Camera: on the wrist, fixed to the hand. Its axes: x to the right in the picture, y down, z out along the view.
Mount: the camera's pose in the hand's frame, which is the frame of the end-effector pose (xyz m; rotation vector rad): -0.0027 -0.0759 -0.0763 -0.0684 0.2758 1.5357
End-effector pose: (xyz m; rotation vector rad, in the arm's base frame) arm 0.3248 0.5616 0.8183 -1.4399 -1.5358 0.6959
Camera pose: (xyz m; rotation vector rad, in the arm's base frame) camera 0.3560 0.5334 0.9174 -2.5149 0.0246 1.1769
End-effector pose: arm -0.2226 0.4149 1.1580 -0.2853 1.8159 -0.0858
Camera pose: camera -0.2839 0.3352 1.1964 1.1418 1.8597 1.0385
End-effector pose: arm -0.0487 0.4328 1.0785 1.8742 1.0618 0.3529
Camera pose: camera -0.1372 0.4902 1.0569 2.2603 -0.4696 1.4806
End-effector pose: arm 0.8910 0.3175 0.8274 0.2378 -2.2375 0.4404
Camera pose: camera 0.9698 0.2774 0.8888 -1.5590 -1.7421 1.0530
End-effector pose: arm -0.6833 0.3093 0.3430 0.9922 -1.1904 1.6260
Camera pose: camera -0.6188 0.3955 0.3444 0.4275 1.7463 -2.3972
